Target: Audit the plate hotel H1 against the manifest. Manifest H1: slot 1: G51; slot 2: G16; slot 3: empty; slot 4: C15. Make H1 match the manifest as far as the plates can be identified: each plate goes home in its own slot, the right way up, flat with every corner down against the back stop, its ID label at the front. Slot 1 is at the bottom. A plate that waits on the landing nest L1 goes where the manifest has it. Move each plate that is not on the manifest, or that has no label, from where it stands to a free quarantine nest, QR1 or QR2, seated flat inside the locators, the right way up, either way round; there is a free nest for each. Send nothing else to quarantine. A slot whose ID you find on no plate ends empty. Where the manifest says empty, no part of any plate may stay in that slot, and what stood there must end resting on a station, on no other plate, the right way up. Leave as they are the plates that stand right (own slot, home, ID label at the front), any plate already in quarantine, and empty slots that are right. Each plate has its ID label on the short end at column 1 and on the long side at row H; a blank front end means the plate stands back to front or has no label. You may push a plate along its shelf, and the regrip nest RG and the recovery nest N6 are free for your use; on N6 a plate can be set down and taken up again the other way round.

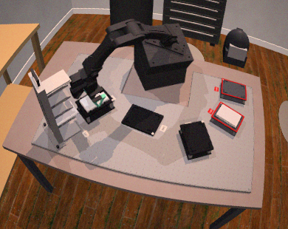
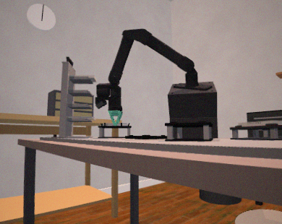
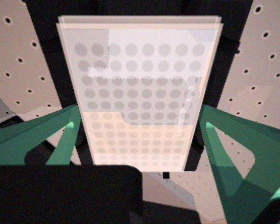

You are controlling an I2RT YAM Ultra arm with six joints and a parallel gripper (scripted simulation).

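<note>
The black regrip nest is 10 mm below my hand. From my hand the other things lie so: recovery nest N6 (240 mm to the left, 60 mm below); RG label (90 mm behind, 60 mm to the left, 70 mm below); H1 tag (160 mm ahead, 10 mm to the left, 70 mm below).
</note>
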